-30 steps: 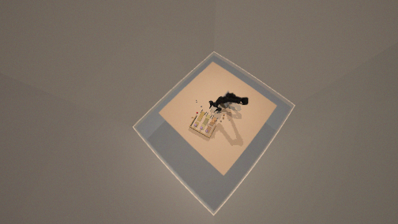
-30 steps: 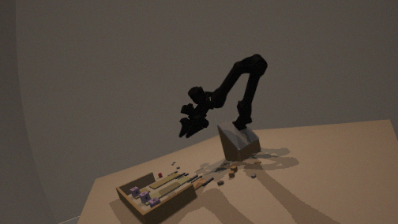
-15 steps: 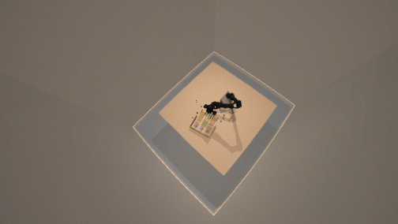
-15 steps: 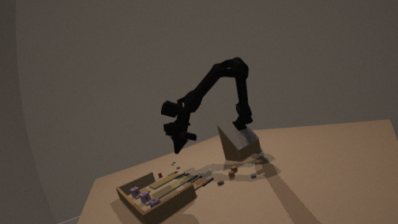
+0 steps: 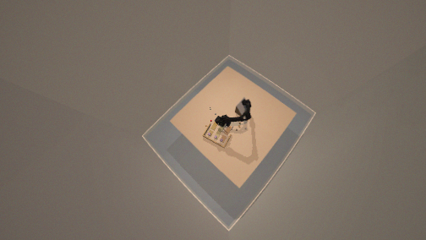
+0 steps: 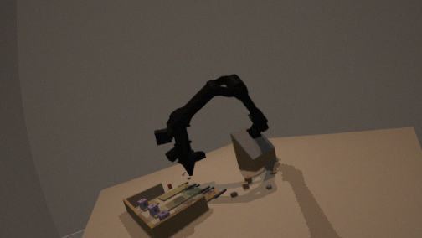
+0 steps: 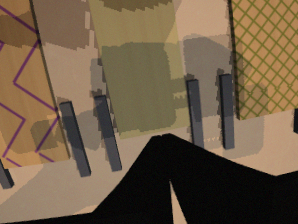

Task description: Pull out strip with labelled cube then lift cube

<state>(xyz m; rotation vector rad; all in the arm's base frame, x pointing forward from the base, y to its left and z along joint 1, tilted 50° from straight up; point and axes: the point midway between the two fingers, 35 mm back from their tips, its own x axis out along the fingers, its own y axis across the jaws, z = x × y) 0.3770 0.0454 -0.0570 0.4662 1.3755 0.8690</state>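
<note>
The pale olive strip lies 90 mm ahead of my gripper tip, 70 mm below it and 20 mm to the left of it.
</note>
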